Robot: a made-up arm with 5 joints.
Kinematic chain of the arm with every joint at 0, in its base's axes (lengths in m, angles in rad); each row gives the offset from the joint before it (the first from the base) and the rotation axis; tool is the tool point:
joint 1: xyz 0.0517 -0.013 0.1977 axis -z
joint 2: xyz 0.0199 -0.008 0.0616 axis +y
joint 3: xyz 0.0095 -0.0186 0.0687 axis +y
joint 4: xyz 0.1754 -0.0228 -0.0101 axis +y
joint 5: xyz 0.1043 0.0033 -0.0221 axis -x
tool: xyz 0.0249 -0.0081 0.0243
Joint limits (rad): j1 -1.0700..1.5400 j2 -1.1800..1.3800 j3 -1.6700..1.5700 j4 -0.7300..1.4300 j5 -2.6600..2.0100
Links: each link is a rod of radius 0.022 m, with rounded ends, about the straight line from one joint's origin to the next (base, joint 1, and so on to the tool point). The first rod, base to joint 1, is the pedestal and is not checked.
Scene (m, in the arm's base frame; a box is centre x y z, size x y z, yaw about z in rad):
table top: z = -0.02
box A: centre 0.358 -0.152 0.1 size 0.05 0.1 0.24 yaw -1
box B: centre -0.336 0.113 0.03 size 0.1 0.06 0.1 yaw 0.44
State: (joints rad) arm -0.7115 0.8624 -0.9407 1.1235 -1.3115
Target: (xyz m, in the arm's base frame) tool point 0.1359 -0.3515 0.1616
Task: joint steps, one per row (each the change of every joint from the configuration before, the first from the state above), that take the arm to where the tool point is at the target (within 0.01 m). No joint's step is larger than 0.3 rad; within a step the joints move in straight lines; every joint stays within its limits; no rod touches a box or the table.
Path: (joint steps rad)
1: 0.2307 -0.0463 -0.0592 -0.0232 0.0016
2: 0.2307 -0.0462 -0.0592 -0.0232 0.0015
3: 0.2307 -0.0463 -0.0592 -0.0231 0.0016
4: 0.2307 -0.0463 -0.0592 -0.0232 0.0016
5: 0.2271 0.1025 0.0346 -0.0873 0.0133
6: 0.2272 0.1026 0.0346 -0.0874 0.0132
7: 0.2272 0.1025 0.0346 -0.0873 0.0133
8: 0.2271 0.1025 0.0346 -0.0873 0.0133

